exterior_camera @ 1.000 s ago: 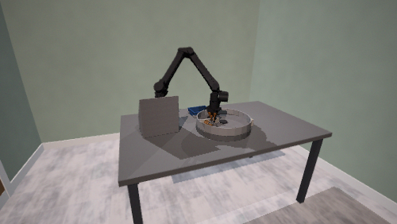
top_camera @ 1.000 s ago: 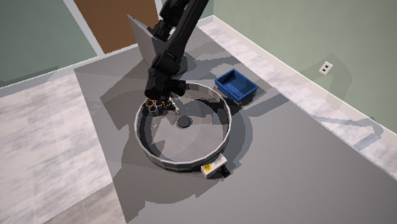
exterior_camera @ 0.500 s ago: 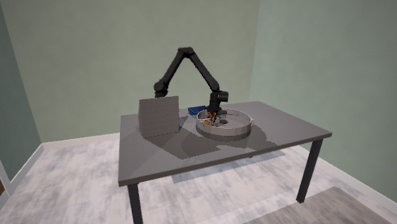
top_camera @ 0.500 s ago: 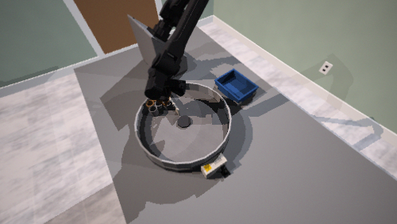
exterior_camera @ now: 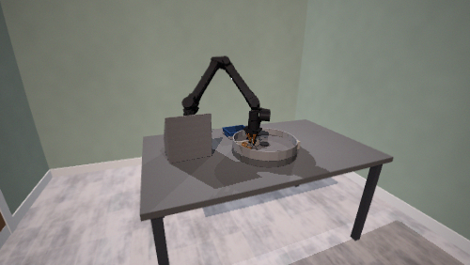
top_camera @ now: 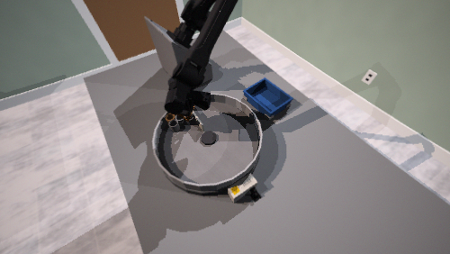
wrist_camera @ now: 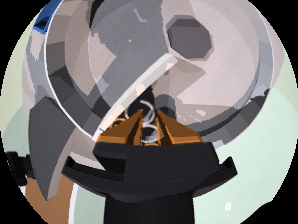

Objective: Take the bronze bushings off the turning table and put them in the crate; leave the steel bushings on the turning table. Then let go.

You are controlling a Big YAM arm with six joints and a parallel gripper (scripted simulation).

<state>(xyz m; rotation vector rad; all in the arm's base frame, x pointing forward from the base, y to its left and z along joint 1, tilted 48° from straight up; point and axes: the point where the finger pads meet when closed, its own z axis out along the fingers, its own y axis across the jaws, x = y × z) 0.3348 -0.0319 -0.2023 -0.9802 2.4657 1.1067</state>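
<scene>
The round turning table lies 11 cm ahead of my hand, 3 cm to the left of it and 5 cm below it. Also, from my hand: blue crate (7 cm ahead, 39 cm to the left, 7 cm below).
</scene>
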